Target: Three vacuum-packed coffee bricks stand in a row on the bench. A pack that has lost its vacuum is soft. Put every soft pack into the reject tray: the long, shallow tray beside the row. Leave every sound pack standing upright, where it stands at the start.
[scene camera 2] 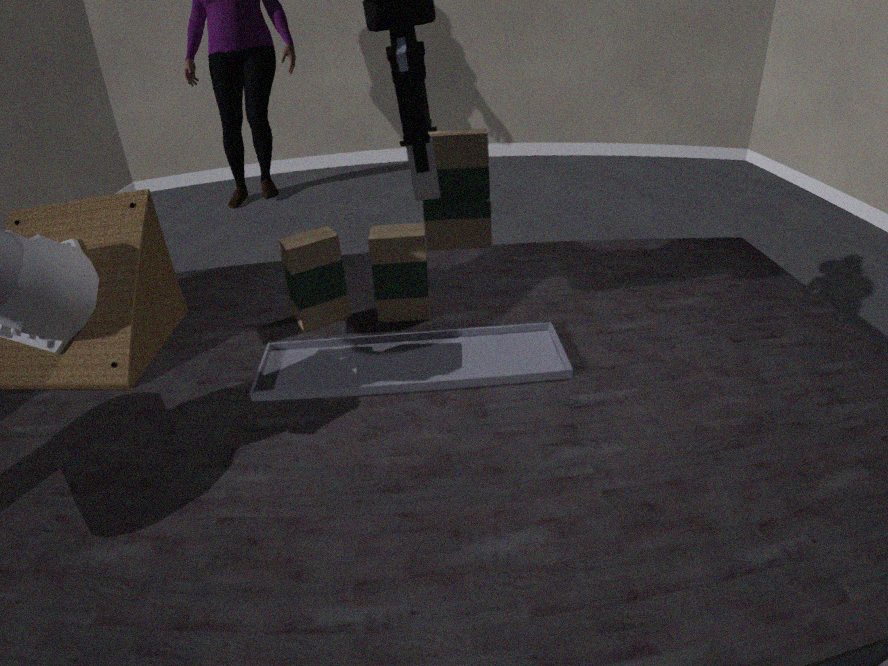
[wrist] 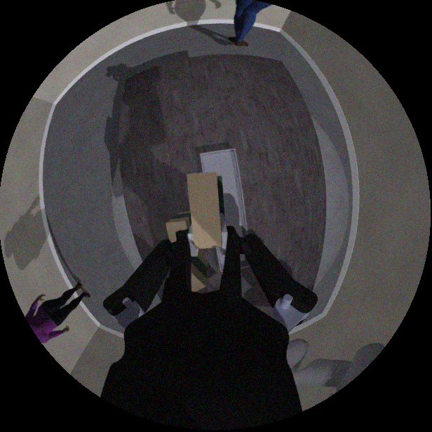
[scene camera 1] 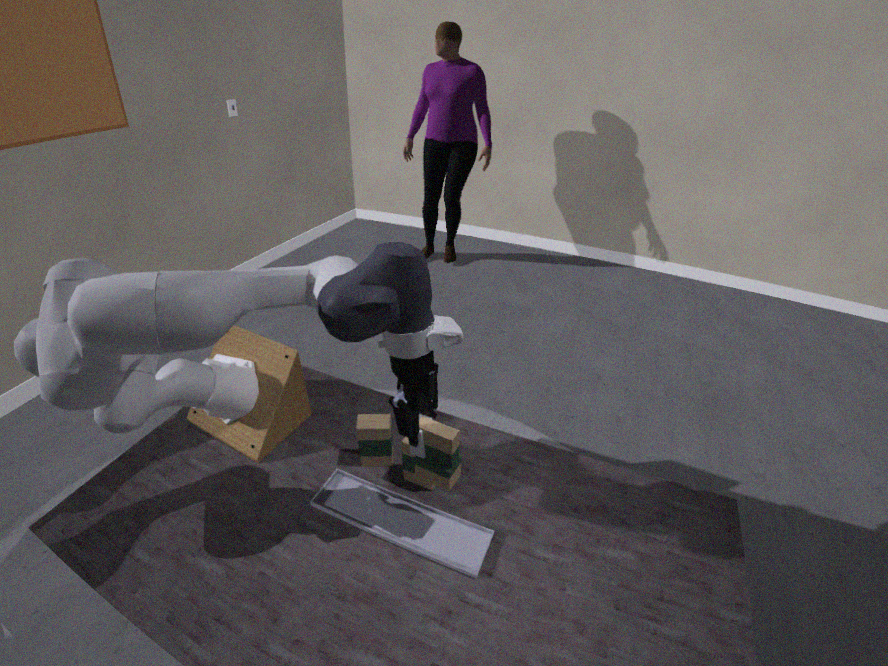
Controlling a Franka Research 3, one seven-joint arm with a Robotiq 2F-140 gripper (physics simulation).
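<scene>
My gripper point(scene camera 1: 423, 430) point(scene camera 2: 424, 172) point(wrist: 209, 222) is shut on a tan coffee pack with a dark green band point(scene camera 1: 440, 435) point(scene camera 2: 459, 189) point(wrist: 205, 210). It holds the pack upright, raised above the bench, behind the tray in scene camera 2. A second pack point(scene camera 2: 399, 272) point(wrist: 177, 227) stands upright below and left of it there; the held pack and fingers largely hide it in scene camera 1. A third pack point(scene camera 1: 374, 440) point(scene camera 2: 313, 276) point(wrist: 199, 281) stands farther left, slightly turned. The long, shallow reject tray point(scene camera 1: 394, 541) point(scene camera 2: 416, 387) holds no pack. Softness cannot be told from these frames.
A wooden wedge point(scene camera 1: 283, 401) point(scene camera 2: 161, 301) carrying a white arm base stands left of the row. A person in purple point(scene camera 1: 450, 100) point(scene camera 2: 240, 86) point(wrist: 42, 320) stands beyond the bench; another person's blue legs point(wrist: 244, 20) show at the top of the wrist view.
</scene>
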